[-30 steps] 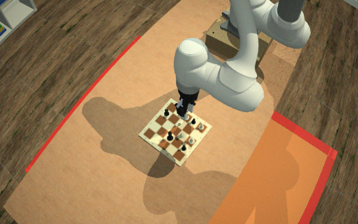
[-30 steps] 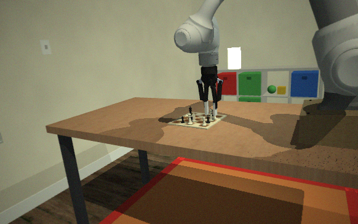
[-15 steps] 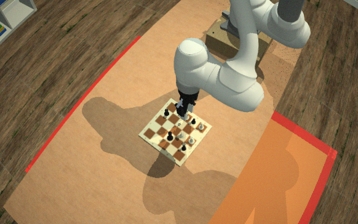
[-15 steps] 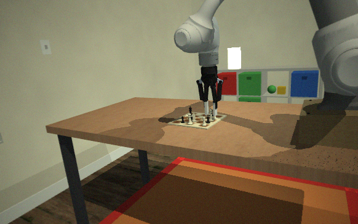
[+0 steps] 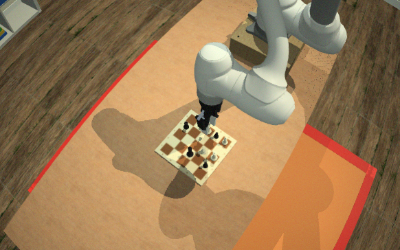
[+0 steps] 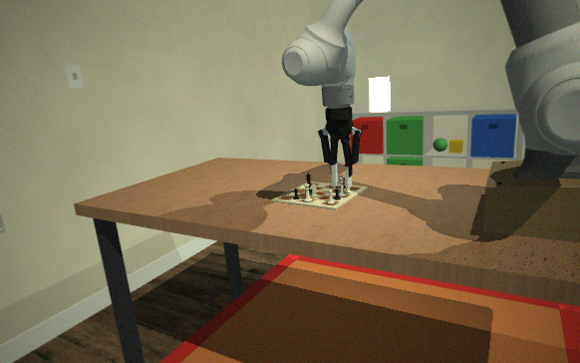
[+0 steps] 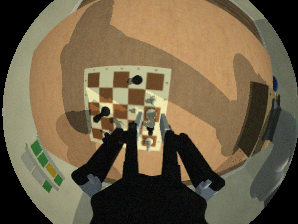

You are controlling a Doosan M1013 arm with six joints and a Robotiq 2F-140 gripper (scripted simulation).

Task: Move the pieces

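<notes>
The white chess piece is 30 mm below my hand. The rest, counted from my hand: small chessboard: 70 mm ahead, 60 mm below, 10 mm to the left.
</notes>
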